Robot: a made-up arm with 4 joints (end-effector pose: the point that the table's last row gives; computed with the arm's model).
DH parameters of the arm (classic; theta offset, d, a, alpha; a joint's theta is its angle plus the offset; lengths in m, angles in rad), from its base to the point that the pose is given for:
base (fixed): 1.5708 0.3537 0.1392 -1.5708
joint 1: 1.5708 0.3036 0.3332 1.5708
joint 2: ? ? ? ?
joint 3: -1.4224 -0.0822 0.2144 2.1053
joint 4: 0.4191 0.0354 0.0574 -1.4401
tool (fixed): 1.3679 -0.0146 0 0
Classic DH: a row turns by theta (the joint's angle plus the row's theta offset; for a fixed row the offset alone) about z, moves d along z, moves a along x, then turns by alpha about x.
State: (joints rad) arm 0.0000 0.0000 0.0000 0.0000
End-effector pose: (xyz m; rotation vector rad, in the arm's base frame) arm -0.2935 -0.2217 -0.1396 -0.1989 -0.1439 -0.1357
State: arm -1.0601 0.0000 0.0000 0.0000
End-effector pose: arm -0.2935 0.3932 -0.2022 0.8577 -0.0572 -0.1955
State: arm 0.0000 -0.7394 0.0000 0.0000
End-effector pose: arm -0.1883 -0.2217 -0.0910 -0.1408 -0.8796 -0.2048
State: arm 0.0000 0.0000 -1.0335 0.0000
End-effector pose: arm -0.4858 -0.0947 0.0042 -0.8097 0.0703 -0.9437
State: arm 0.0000 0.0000 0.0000 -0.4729
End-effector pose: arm -0.2943 -0.2143 -0.1663 0.2697 -0.0839 -0.1694
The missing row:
joint 2: -1.0073 -0.1024 0.0873 1.7184
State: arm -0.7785 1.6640 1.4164 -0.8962
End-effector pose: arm -0.6202 0.4422 -0.0862 2.5132 1.7230 0.2889
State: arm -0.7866 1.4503 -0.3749 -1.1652
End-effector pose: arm -0.4745 0.1150 -0.0721 0.8494 1.5629 -0.4172
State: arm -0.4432 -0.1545 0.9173 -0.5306
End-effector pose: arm -0.0696 0.1819 -0.2729 1.2024 -0.3318 0.6332
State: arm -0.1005 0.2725 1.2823 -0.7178
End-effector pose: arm -0.1681 0.0746 -0.3359 1.3761 0.2954 0.7919
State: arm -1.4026 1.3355 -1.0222 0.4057
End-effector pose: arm -0.3428 0.2667 0.1037 -0.3685 0.8139 0.7820
